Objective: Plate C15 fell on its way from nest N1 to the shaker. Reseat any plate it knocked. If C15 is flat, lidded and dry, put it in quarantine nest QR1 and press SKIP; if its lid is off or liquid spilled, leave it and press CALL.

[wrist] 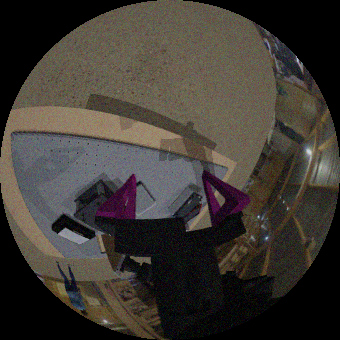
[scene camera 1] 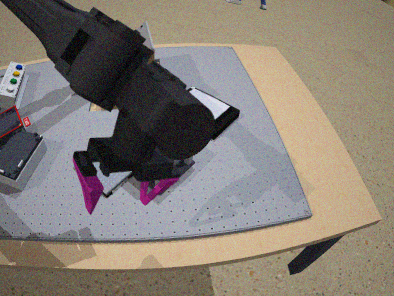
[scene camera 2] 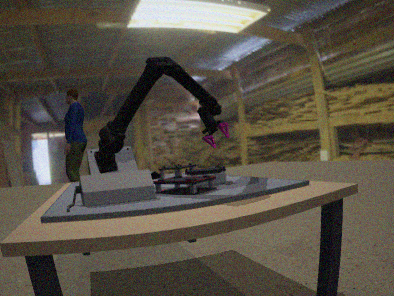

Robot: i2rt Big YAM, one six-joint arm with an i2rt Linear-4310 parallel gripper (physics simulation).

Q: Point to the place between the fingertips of my gripper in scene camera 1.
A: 116, 206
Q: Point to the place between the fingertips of my gripper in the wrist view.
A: At 169, 174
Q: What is my gripper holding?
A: Nothing.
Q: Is my gripper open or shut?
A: Open.
